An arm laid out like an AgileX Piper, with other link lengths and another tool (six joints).
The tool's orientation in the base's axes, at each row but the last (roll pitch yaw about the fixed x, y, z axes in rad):
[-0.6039 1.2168 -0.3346]
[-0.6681 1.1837 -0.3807]
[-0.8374 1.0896 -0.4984]
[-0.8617 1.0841 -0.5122]
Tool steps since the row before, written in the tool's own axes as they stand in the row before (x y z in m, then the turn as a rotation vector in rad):
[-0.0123 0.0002 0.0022 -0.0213 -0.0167 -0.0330]
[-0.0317 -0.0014 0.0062 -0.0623 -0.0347 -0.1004]
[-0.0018 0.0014 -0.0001 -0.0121 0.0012 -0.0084]
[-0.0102 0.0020 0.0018 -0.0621 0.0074 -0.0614]
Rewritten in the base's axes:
[-0.0021 0.0022 0.0121 -0.0333 -0.0228 0.0139]
[-0.0052 0.0050 0.0315 -0.1043 -0.0546 0.0361]
[-0.0012 0.0016 0.0011 -0.0126 0.0007 0.0077]
[-0.0031 0.0048 0.0089 -0.0809 -0.0024 0.0336]

